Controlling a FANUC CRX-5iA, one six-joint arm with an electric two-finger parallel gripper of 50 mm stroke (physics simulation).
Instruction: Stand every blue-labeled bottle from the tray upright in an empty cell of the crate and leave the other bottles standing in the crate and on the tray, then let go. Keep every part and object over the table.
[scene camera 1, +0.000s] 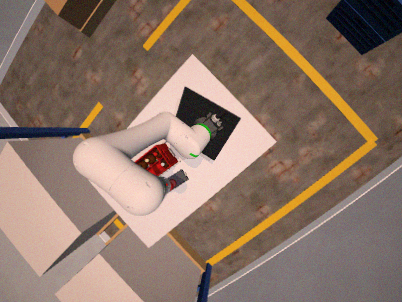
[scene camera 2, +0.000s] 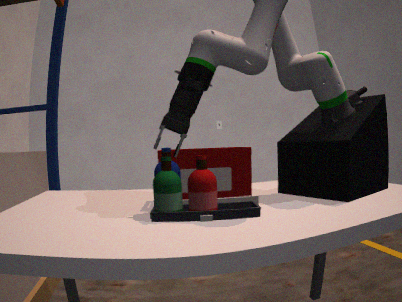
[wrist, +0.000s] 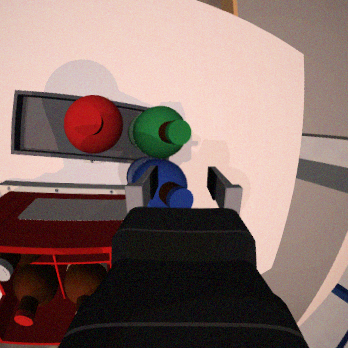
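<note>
My gripper is open and empty, tilted, with its fingertips near the height of the blue bottle's cap. The blue bottle is upright; in the wrist view its cap shows between the fingers, nearer the left one. Its base seems beside the tray's crate-side edge, but is partly hidden. The green bottle and red bottle stand on the dark tray. The red crate holds brown bottles; my gripper body hides some cells.
The crate's tall end wall stands close beside the blue bottle and tray. The arm covers part of the crate and tray from above. The black pedestal stands on the white table. The table edge shows right in the wrist view.
</note>
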